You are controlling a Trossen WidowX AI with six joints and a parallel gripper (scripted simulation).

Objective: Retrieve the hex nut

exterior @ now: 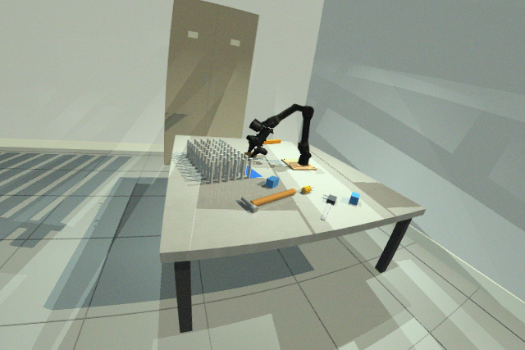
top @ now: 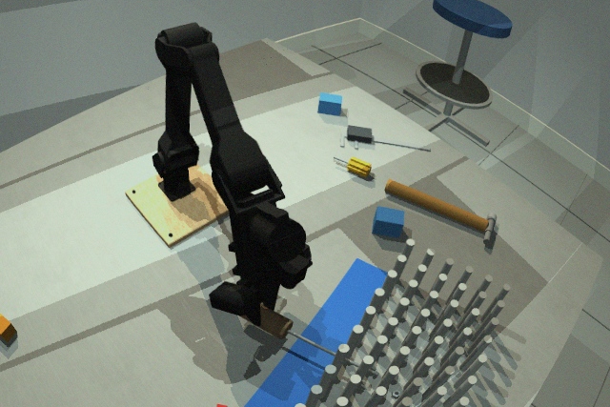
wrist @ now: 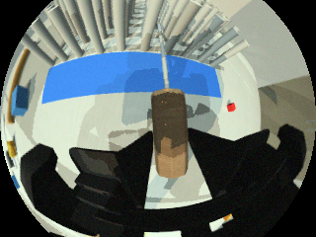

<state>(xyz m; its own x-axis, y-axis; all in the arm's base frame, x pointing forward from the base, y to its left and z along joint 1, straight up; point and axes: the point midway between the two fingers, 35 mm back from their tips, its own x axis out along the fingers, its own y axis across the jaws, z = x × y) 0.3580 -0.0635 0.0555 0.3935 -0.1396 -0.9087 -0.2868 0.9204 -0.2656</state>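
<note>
Now: gripper tip 80 mm short of the blue taped strip, 70 mm to the right of it and 40 mm above it. The rest, counted from my gripper tip: yellow-handled screwdriver (190 mm behind, 430 mm to the left, 20 mm below); then small red cube (90 mm ahead, 170 mm to the right, 30 mm below); then hex nut (250 mm ahead, 70 mm to the left, 30 mm below).
</note>
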